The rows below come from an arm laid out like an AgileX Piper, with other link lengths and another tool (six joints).
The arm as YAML. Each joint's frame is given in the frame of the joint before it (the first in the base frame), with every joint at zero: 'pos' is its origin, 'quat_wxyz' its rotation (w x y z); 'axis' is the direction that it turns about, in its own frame. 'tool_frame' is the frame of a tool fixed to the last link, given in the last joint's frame.
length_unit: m
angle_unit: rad
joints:
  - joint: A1
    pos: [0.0, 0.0, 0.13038]
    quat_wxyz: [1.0, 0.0, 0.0, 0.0]
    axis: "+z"
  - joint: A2
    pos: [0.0, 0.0, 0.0]
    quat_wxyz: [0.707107, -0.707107, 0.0, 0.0]
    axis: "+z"
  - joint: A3
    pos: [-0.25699, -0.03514, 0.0]
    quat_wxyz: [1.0, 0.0, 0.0, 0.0]
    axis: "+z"
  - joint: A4
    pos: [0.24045, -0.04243, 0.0]
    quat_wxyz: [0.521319, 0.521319, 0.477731, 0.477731]
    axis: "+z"
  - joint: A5
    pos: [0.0, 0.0, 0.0]
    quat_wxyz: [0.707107, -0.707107, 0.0, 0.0]
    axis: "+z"
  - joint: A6
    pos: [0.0, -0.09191, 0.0]
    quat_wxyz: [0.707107, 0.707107, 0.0, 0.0]
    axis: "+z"
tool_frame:
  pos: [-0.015, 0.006, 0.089]
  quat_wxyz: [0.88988, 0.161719, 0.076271, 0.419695]
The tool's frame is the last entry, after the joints.
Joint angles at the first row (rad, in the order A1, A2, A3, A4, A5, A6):
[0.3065 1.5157 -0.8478 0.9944 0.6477 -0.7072]
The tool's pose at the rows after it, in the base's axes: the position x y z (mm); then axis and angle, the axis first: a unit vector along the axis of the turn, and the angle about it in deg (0 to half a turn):
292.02, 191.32, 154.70, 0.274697, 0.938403, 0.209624, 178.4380
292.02, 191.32, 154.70, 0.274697, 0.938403, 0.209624, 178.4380
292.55, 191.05, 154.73, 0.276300, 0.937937, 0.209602, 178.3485
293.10, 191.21, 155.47, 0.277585, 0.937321, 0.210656, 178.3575
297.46, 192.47, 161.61, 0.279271, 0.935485, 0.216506, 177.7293
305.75, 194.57, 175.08, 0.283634, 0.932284, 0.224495, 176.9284
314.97, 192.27, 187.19, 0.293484, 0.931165, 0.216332, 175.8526
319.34, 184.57, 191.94, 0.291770, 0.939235, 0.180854, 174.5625
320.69, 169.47, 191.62, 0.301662, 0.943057, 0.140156, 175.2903
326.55, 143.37, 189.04, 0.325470, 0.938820, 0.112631, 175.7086
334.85, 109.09, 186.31, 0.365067, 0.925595, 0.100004, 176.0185
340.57, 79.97, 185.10, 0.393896, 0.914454, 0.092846, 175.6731
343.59, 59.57, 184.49, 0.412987, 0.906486, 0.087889, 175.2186
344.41, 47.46, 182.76, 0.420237, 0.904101, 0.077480, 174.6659
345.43, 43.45, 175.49, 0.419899, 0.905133, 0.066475, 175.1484
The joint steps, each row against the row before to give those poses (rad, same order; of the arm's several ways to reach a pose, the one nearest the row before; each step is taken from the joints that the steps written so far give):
[0.0000 0.0000 0.0000 0.0000 0.0000 0.0000]
[0.0000 0.0000 0.0000 0.0000 0.0000 0.0000]
[0.0000 0.0000 0.0000 -0.0001 -0.0031 0.0020]
[0.0000 0.0000 -0.0022 0.0009 0.0000 0.0031]
[0.0000 0.0000 -0.0194 0.0000 0.0000 0.0090]
[0.0000 0.0000 -0.0491 -0.0257 0.0108 0.0482]
[0.0000 0.0000 -0.0611 -0.0922 0.0110 0.1067]
[0.0000 0.0000 -0.0577 -0.1622 0.0353 0.1232]
[-0.0214 0.0008 -0.0443 -0.1394 0.0714 0.1129]
[-0.0658 0.0011 -0.0178 -0.0669 0.0508 0.0368]
[-0.1007 0.0000 -0.0008 -0.0178 0.0275 0.0009]
[-0.0873 0.0000 0.0000 -0.0053 0.0142 -0.0198]
[-0.0600 0.0000 -0.0001 -0.0040 0.0060 -0.0163]
[-0.0290 0.0010 0.0000 -0.0209 0.0012 -0.0057]
[-0.0055 0.0186 -0.0001 -0.0174 -0.0022 -0.0019]

